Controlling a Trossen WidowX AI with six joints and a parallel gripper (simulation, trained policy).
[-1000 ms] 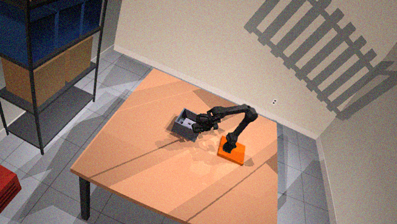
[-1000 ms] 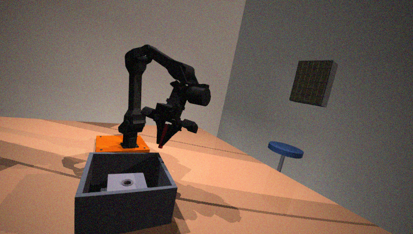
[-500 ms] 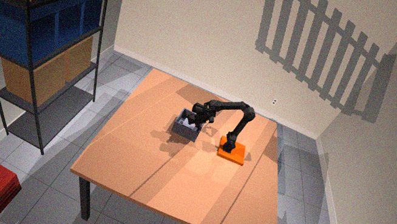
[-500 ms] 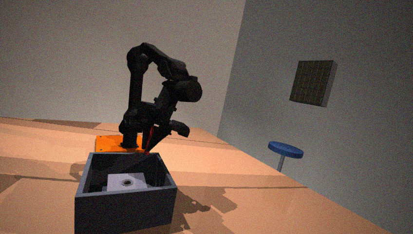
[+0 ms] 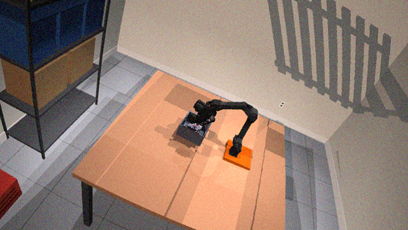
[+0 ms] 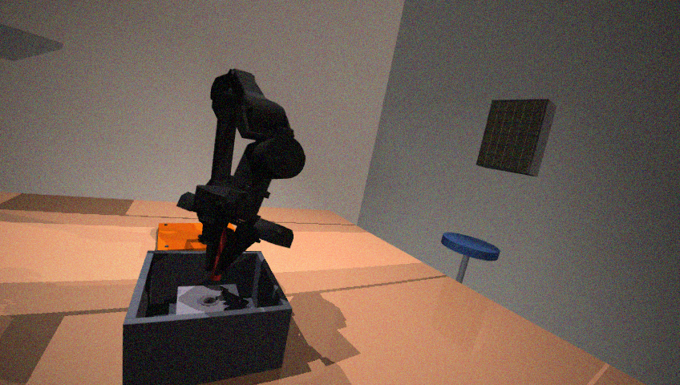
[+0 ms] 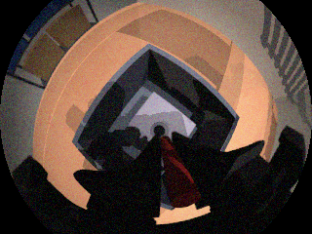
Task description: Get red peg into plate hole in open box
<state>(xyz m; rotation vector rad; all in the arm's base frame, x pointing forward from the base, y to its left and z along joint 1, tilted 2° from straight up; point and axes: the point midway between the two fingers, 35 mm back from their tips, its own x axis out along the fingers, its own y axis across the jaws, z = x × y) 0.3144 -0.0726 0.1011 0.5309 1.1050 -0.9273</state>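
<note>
Now: gripper tip 60 mm above the light plate. From my gripper tip the other things lie so: red peg 10 mm behind, 10 mm to the left, 30 mm above; then grey box 80 mm below.
</note>
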